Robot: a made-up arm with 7 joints.
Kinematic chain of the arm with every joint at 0, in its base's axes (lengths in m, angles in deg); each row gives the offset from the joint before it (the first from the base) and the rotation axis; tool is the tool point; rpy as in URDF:
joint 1: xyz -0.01 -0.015 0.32 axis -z
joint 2: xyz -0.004 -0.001 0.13 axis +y
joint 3: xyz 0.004 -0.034 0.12 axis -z
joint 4: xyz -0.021 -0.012 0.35 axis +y
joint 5: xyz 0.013 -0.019 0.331 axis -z
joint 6: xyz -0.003 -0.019 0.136 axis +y
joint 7: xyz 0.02 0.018 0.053 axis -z
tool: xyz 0.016 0.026 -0.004 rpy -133.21 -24 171.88
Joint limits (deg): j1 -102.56..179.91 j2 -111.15..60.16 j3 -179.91..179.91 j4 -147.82..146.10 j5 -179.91..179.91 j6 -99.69..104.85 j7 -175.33..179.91
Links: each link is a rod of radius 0.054 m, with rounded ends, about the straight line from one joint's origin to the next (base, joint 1, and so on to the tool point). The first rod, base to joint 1, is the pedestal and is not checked.
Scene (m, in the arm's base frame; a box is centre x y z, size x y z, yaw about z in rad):
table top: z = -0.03
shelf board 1: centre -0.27 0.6 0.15 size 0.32 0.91 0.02 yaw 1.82
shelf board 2: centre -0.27 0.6 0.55 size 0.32 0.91 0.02 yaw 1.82
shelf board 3: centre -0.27 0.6 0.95 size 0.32 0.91 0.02 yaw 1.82
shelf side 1: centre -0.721 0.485 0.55 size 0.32 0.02 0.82 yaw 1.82
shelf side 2: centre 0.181 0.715 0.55 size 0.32 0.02 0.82 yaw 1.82
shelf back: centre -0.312 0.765 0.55 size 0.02 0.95 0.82 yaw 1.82
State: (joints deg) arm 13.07 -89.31 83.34 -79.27 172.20 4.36 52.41
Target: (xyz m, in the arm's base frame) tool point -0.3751 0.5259 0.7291
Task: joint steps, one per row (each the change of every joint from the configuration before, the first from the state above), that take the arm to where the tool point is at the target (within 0.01 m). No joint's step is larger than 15 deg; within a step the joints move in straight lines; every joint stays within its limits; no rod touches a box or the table.
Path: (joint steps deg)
1: -11.67 2.73 -1.57 -13.57 0.28 3.78 0.22
2: -11.67 2.74 -1.58 -13.57 0.28 3.77 0.22
3: -11.66 2.73 -1.57 -13.57 0.28 3.78 0.23
4: 0.20 0.48 11.64 1.48 1.16 -0.17 0.61
5: 0.21 0.47 11.64 1.47 1.15 -0.16 0.61
6: 0.21 0.48 11.64 1.48 1.16 -0.16 0.61
7: 0.21 0.48 11.65 1.47 1.16 -0.17 0.61
8: 9.62 3.00 -6.33 10.58 -1.05 -3.13 -0.58
9: 9.62 3.00 -6.33 10.58 -1.05 -3.14 -0.58
10: 9.61 3.00 -6.32 10.58 -1.05 -3.13 -0.58

